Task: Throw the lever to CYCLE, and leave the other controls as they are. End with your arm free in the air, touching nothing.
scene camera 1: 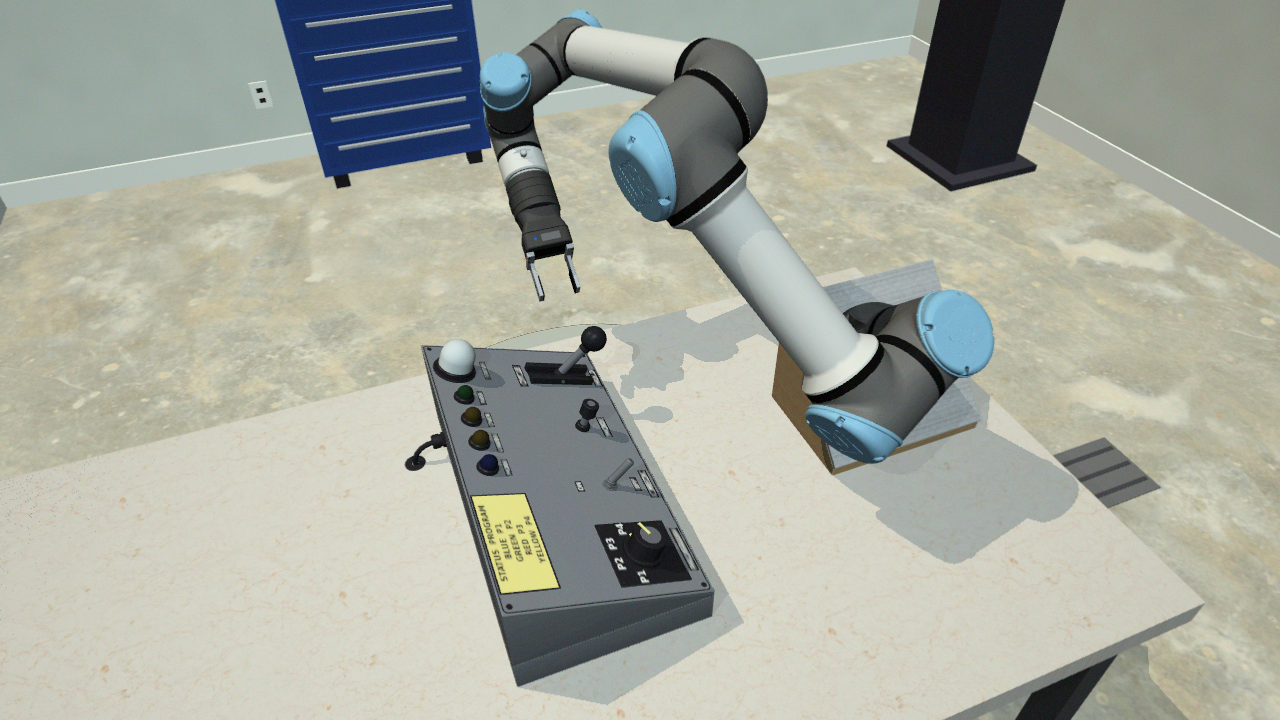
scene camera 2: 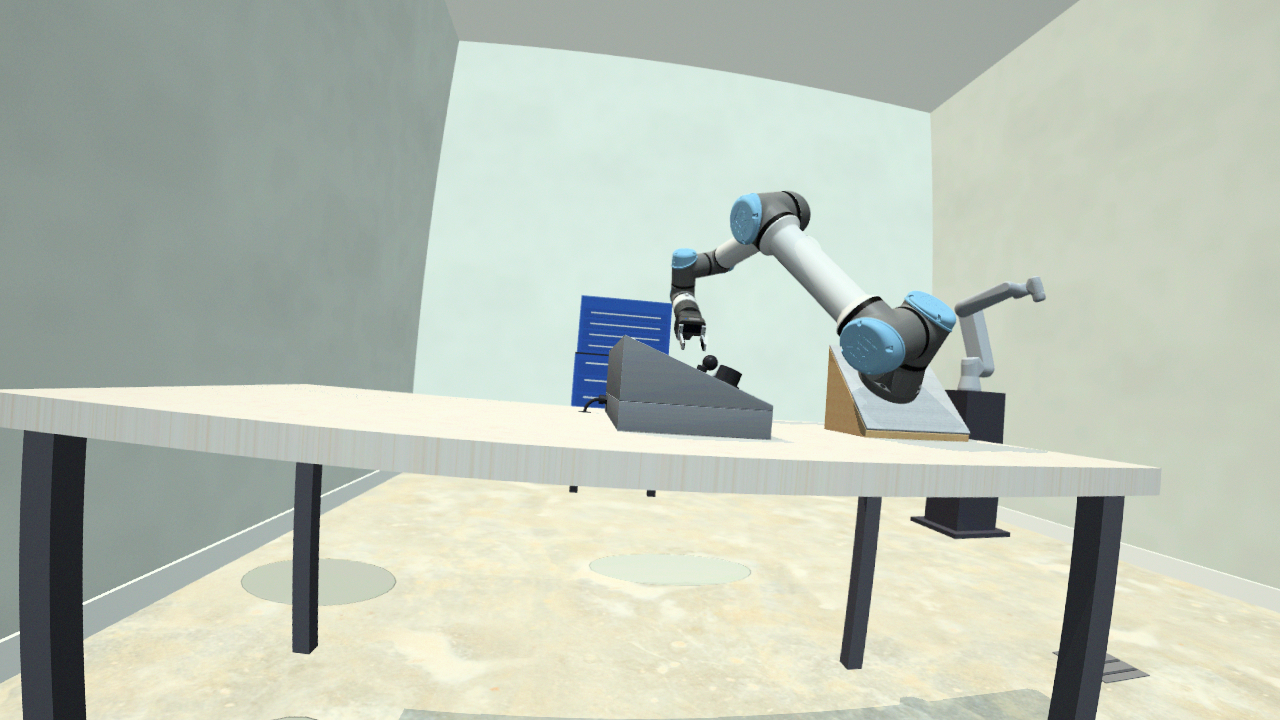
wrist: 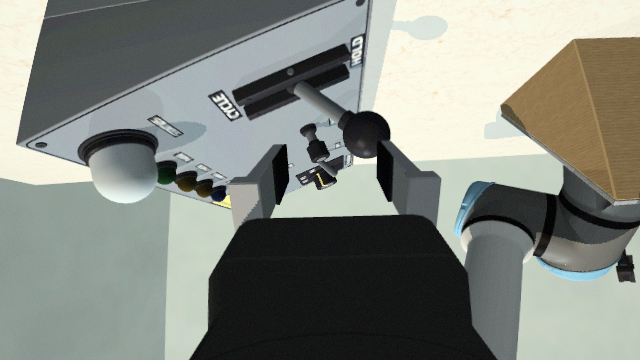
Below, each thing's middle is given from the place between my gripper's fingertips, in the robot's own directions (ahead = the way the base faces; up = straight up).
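The lever (scene camera 1: pixel 593 338) is 80 mm to the left of my hand and 60 mm below it. Going by their middles, of the things named here the lever is the nearest to my hand. There is also a grey control panel (scene camera 1: pixel 548 525), and counted from my hand it is 120 mm ahead, 250 mm to the left and, last, 90 mm below.
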